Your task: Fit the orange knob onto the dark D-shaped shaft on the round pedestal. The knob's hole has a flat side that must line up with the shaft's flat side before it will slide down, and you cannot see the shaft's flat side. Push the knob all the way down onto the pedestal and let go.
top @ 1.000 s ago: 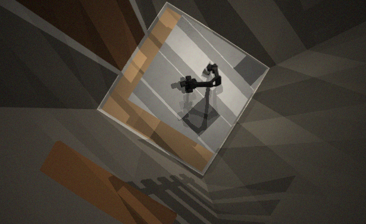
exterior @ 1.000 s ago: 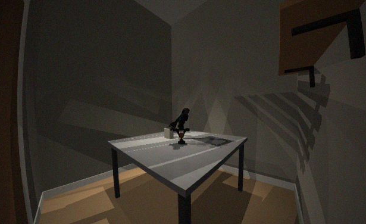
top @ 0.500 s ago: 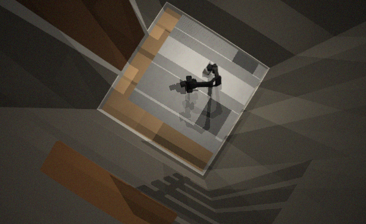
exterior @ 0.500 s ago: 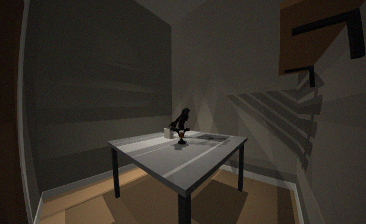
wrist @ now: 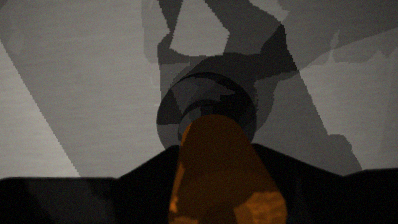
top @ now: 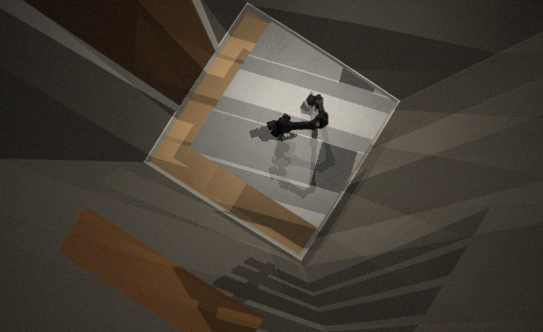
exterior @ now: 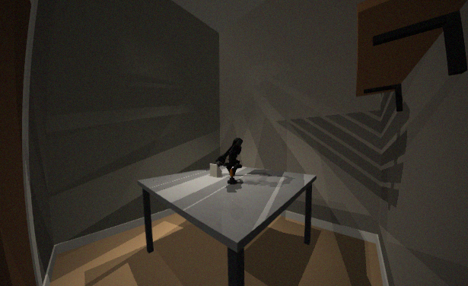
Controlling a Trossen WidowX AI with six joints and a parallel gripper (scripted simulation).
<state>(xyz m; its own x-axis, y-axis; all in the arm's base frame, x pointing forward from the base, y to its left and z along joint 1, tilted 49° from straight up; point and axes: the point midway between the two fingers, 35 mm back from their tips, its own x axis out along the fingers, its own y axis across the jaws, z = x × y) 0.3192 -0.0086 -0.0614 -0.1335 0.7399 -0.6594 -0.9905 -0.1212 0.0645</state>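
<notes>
Right now the orange knob is 20 mm above my gripper tip. Also, from my gripper tip: dark round pedestal (40 mm below).
</notes>
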